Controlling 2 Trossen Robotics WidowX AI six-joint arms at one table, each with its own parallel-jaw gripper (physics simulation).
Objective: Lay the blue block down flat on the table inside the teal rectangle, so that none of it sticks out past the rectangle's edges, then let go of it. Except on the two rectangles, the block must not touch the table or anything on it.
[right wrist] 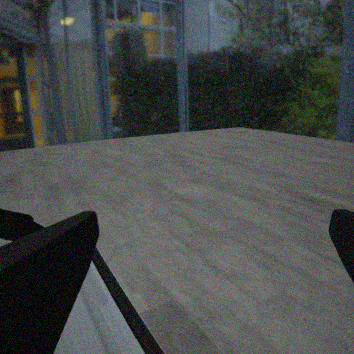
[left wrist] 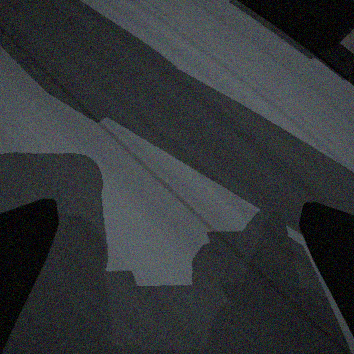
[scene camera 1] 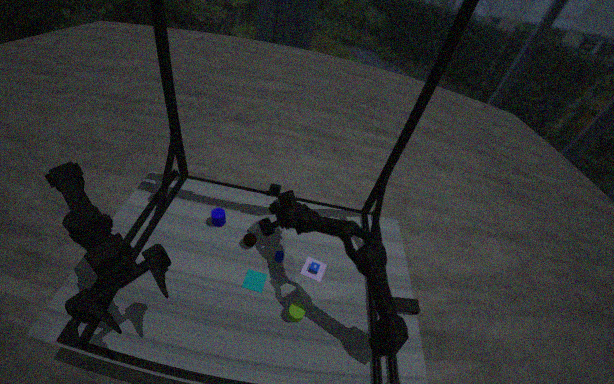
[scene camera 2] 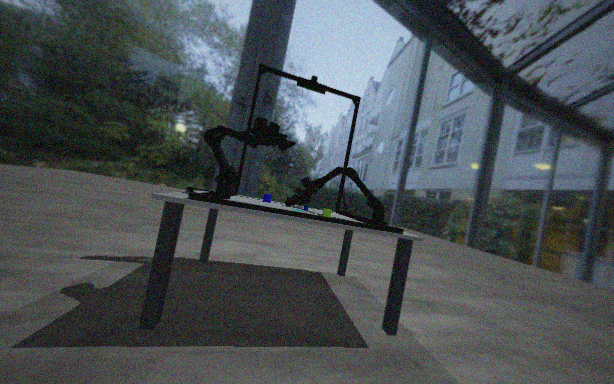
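Where they show: left gripper, between the fingertips: (left wrist: 181, 212) (scene camera 1: 274, 217) (scene camera 2: 294, 205); right gripper, between the fingertips: (right wrist: 214, 222) (scene camera 1: 144, 314) (scene camera 2: 291, 140); left arm's base, origin of its link: (scene camera 1: 382, 345) (scene camera 2: 377, 223); right arm's base, origin of its link: (scene camera 2: 221, 194).
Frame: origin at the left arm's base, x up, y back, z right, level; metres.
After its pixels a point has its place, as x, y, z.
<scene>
The blue block (scene camera 1: 314, 267) {0.000, -0.160, 0.305} lies on the pinkish-white rectangle (scene camera 1: 305, 271) {-0.018, -0.191, 0.301}, right of centre in scene camera 1. The teal rectangle (scene camera 1: 255, 281) {-0.018, -0.374, 0.281} (scene camera 2: 299, 210) {-0.018, -0.379, 0.266} lies to its left with no block on it. My left gripper (scene camera 1: 269, 216) {-0.011, -0.277, 0.551} (scene camera 2: 297, 198) {-0.011, -0.277, 0.551} (left wrist: 181, 212) {-0.011, -0.277, 0.551} is open and empty, over the table beyond both rectangles and apart from the block; its shadow falls across the table. My right gripper (scene camera 1: 144, 314) {0.324, -0.590, 0.083} (scene camera 2: 292, 145) {0.324, -0.590, 0.083} (right wrist: 214, 222) {0.324, -0.590, 0.083} is open and empty, raised at the left. The block does not show in either wrist view.
A small dark blue object (scene camera 1: 279, 256) {0.012, -0.283, 0.355} (scene camera 2: 306, 207) {0.000, -0.286, 0.350} stands between the rectangles, in shadow. A dark reddish-brown object (scene camera 1: 249, 240) {0.026, -0.386, 0.421} stands near the left gripper, a blue cylinder (scene camera 1: 218, 217) {0.035, -0.500, 0.524} (scene camera 2: 267, 198) {0.007, -0.510, 0.520} farther left. A green cylinder (scene camera 1: 296, 312) {0.025, -0.260, 0.147} (scene camera 2: 327, 213) {0.001, -0.268, 0.131} stands nearer the front. Black frame posts rise around the table.
</scene>
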